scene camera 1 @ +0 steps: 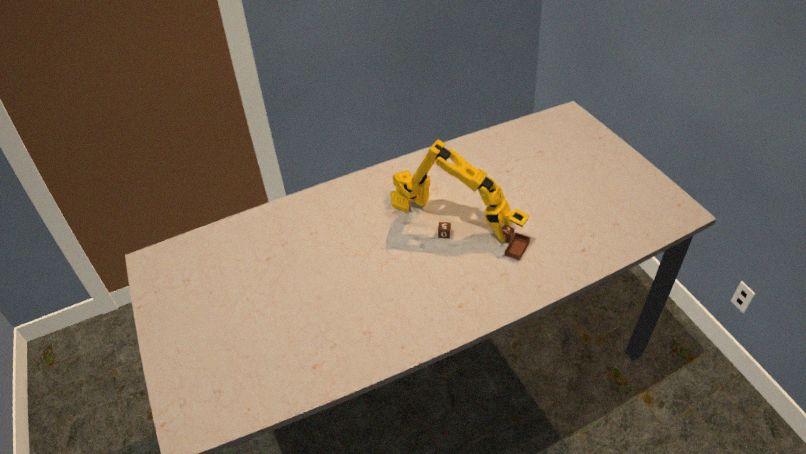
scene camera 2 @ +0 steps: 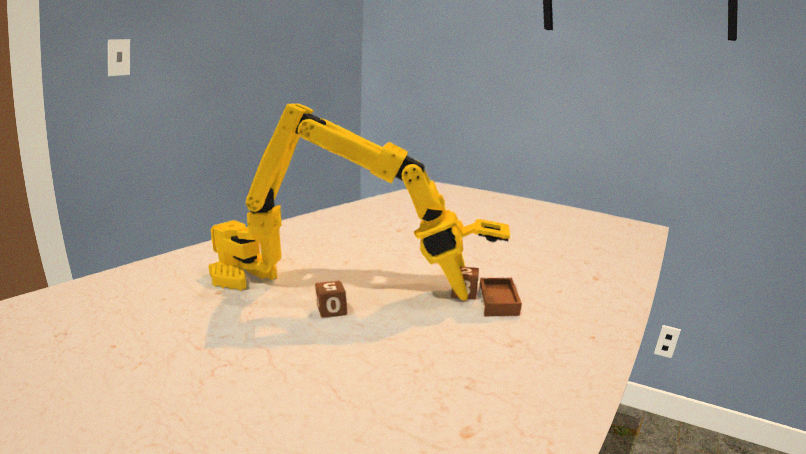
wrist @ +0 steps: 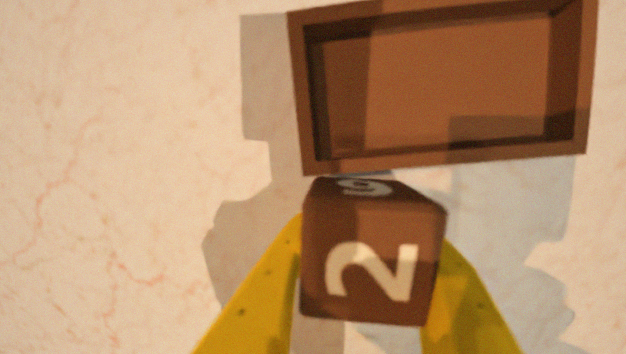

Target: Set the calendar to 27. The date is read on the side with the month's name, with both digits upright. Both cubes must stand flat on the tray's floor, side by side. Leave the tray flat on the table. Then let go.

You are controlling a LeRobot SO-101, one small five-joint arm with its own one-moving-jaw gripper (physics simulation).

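A brown cube [scene camera 1: 508,230] [scene camera 2: 473,283] [wrist: 372,280] is beside the tray, with a 2 on its top face. An 8 shows on its side in scene view 2, partly behind a jaw. A round digit faces the tray, steeply foreshortened. My gripper [scene camera 1: 505,234] [scene camera 2: 467,288] [wrist: 372,235] is shut on this cube, with one jaw pressing each side. A second brown cube [scene camera 1: 443,230] [scene camera 2: 331,300] stands on the table, 5 on top and 0 on the side. The brown tray [scene camera 1: 517,247] [scene camera 2: 501,309] [wrist: 296,90] is empty and flat. No month name is legible.
The pale table [scene camera 1: 315,293] [scene camera 2: 253,383] [wrist: 125,150] carries the arm and its shadows. The arm's base [scene camera 1: 410,191] [scene camera 2: 245,253] stands behind and left of the second cube. The tray's near long rim lies close beyond the held cube in the wrist view.
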